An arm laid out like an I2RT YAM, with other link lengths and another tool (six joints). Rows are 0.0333 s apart.
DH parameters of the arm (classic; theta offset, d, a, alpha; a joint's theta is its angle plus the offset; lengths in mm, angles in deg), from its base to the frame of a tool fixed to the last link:
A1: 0 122.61 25.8 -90
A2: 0 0 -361.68 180
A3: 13.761 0 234.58 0
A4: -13.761 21.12 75.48 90
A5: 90 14.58 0 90
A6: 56 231.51 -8.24 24.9
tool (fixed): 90 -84.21 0 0
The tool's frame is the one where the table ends.
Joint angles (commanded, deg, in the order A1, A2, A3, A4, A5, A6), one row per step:
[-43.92 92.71 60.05 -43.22 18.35 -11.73]
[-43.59 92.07 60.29 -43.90 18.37 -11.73]
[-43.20 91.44 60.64 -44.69 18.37 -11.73]
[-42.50 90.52 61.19 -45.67 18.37 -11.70]
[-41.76 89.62 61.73 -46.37 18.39 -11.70]
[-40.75 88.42 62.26 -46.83 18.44 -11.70]
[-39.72 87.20 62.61 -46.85 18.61 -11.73]
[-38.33 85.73 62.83 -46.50 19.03 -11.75]
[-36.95 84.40 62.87 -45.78 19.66 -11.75]
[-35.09 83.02 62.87 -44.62 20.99 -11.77]
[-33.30 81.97 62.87 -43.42 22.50 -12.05]
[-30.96 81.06 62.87 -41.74 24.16 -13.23]
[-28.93 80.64 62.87 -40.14 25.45 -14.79]
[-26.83 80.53 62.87 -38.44 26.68 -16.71]
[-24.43 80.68 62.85 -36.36 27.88 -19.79]
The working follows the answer.
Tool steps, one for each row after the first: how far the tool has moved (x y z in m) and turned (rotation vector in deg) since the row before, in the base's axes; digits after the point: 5 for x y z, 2 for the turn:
[-0.00023 0.00243 0.00368 -0.15 -0.13 0.33]
[0.00009 0.00259 0.00403 -0.13 -0.14 0.39]
[0.00118 0.00364 0.00610 -0.33 -0.37 0.67]
[0.00193 0.00308 0.00608 -0.51 -0.54 0.73]
[0.00311 0.00367 0.00751 -0.87 -0.92 1.00]
[0.00338 0.00311 0.00710 -1.13 -1.07 1.01]
[0.00440 0.00369 0.00801 -1.59 -1.33 1.27]
[0.00446 0.00292 0.00702 -1.74 -1.30 1.15]
[0.00590 0.00253 0.00797 -2.48 -1.33 1.34]
[0.00566 0.00181 0.00688 -2.42 -0.95 1.35]
[0.00841 0.00279 0.00719 -2.80 -0.75 2.49]
[0.00826 0.00252 0.00490 -2.27 -0.27 2.58]
[0.00924 0.00287 0.00378 -2.19 0.07 2.88]
[0.01123 0.00379 0.00313 -2.51 0.65 3.96]

Tool pose at each row, in the base's axes (x y z in m, rotation vector in deg; rounded; the steps above come from the unrounded poses):
[0.17935 -0.22944 0.17421 99.77 100.09 -47.02]
[0.17912 -0.22701 0.17789 99.36 100.14 -46.86]
[0.17921 -0.22442 0.18192 98.90 100.25 -46.65]
[0.18039 -0.22079 0.18801 98.05 100.26 -46.24]
[0.18233 -0.21771 0.19410 97.05 100.08 -45.77]
[0.18544 -0.21404 0.20160 95.60 99.58 -45.08]
[0.18882 -0.21093 0.20870 93.99 98.81 -44.44]
[0.19323 -0.20724 0.21671 91.85 97.73 -43.77]
[0.19768 -0.20432 0.22372 89.74 96.48 -43.30]
[0.20358 -0.20179 0.23169 86.96 94.86 -43.22]
[0.20925 -0.19999 0.23857 84.16 93.55 -43.40]
[0.21766 -0.19719 0.24576 80.03 92.82 -43.37]
[0.22592 -0.19467 0.25066 76.14 92.77 -43.26]
[0.23516 -0.19180 0.25444 71.98 93.11 -43.15]
[0.24639 -0.18800 0.25757 66.52 94.20 -42.99]

